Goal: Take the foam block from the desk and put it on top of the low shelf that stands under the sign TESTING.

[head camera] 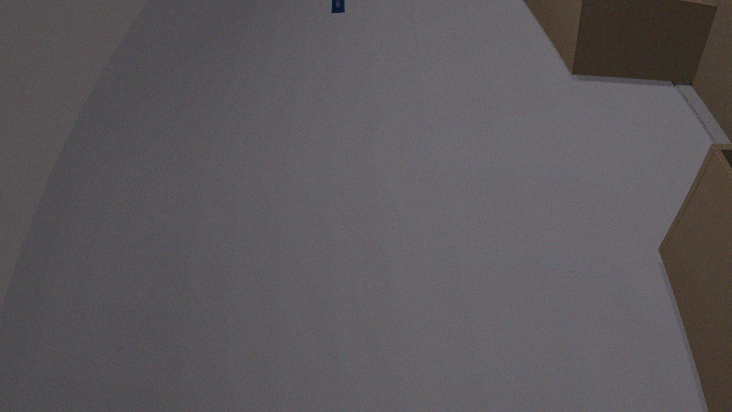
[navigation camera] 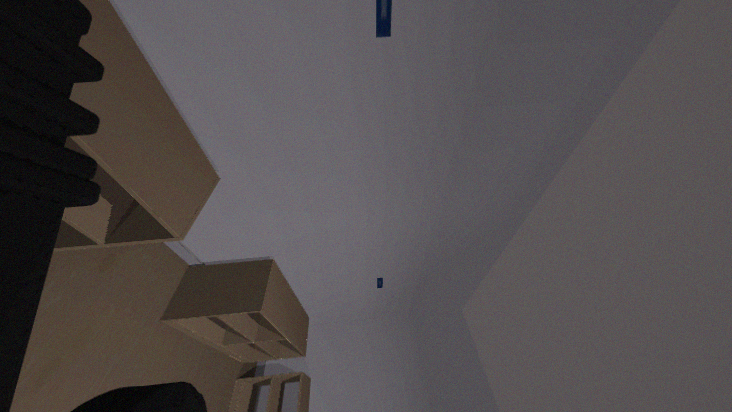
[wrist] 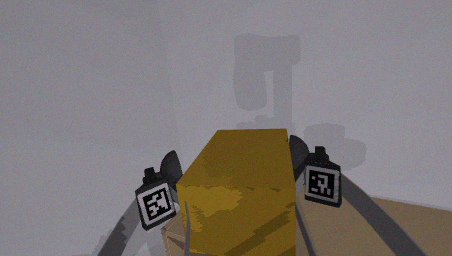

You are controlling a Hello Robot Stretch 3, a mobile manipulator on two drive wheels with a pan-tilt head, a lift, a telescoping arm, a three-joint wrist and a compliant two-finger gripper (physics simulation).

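Frame: origin at the robot's base, x ahead, y left, z up, level; metres.
Seen in the pictures: gripper, between the fingertips: (wrist: 233, 161).
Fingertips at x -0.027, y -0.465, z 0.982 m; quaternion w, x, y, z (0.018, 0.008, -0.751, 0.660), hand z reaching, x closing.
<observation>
Offsets run from my fingertips to a thing's top centre. "*": to the spot under its first point. Level surfaces: height alone.
The yellow foam block {dx -0.007, dy +0.027, dz +0.021 m} (wrist: 240, 200) is in the wrist view between the two fingertips of my gripper (wrist: 233, 161), which is shut on it. Behind and below the block, at the lower right, is the tan top of a wooden shelf (wrist: 395, 220). The gap between block and shelf top cannot be judged. In the navigation view a tan shelf {dz -0.372 m} (navigation camera: 153, 127) is at the left, and a blue sign {* dx -0.561, dy -0.397, dz +0.418 m} (navigation camera: 383, 17) is at the top edge. The sign's text cannot be read. The desk does not show in the current views.
A second shelf {* dx -1.604, dy +0.452, dz -0.678 m} (navigation camera: 220, 289) (head camera: 645, 40) and an open-framed one (navigation camera: 275, 391) stand further along the wall. Another blue sign (navigation camera: 379, 282) (head camera: 338, 5) is on that wall. A shelf side (head camera: 701, 230) shows at the head view's right. Dark robot parts cover the navigation view's left edge.
</observation>
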